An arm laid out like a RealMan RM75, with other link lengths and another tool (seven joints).
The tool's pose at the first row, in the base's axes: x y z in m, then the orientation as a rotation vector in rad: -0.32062, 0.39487, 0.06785, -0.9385, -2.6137, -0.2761
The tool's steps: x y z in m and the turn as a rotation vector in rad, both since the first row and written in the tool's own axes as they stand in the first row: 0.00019, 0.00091, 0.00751, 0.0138, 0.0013, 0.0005; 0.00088, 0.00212, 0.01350, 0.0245, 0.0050, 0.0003; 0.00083, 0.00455, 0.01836, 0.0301, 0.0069, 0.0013; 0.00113, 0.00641, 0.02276, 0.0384, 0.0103, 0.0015; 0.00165, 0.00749, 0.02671, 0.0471, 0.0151, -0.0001; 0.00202, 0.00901, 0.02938, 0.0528, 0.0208, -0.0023; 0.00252, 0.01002, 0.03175, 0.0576, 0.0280, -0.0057; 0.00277, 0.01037, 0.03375, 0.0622, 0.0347, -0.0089; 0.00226, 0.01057, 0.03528, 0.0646, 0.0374, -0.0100; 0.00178, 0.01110, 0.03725, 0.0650, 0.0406, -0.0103; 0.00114, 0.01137, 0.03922, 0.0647, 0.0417, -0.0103; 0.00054, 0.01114, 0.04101, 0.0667, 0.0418, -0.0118; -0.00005, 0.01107, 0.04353, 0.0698, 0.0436, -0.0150
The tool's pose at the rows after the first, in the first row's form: -0.32210, 0.39789, 0.06107, -0.9341, -2.6108, -0.2581; -0.32336, 0.40098, 0.05590, -0.9288, -2.6064, -0.2455; -0.32301, 0.40424, 0.05157, -0.9275, -2.6035, -0.2386; -0.32316, 0.40712, 0.04776, -0.9237, -2.5994, -0.2289; -0.32385, 0.40941, 0.04439, -0.9170, -2.5949, -0.2198; -0.32383, 0.41157, 0.04218, -0.9102, -2.5902, -0.2152; -0.32414, 0.41333, 0.04025, -0.9016, -2.5849, -0.2127; -0.32461, 0.41433, 0.03853, -0.8935, -2.5799, -0.2102; -0.32451, 0.41464, 0.03694, -0.8904, -2.5778, -0.2084; -0.32433, 0.41535, 0.03497, -0.8887, -2.5750, -0.2093; -0.32420, 0.41577, 0.03293, -0.8884, -2.5740, -0.2101; -0.32438, 0.41577, 0.03104, -0.8858, -2.5744, -0.2079; -0.32465, 0.41613, 0.02849, -0.8800, -2.5741, -0.2054
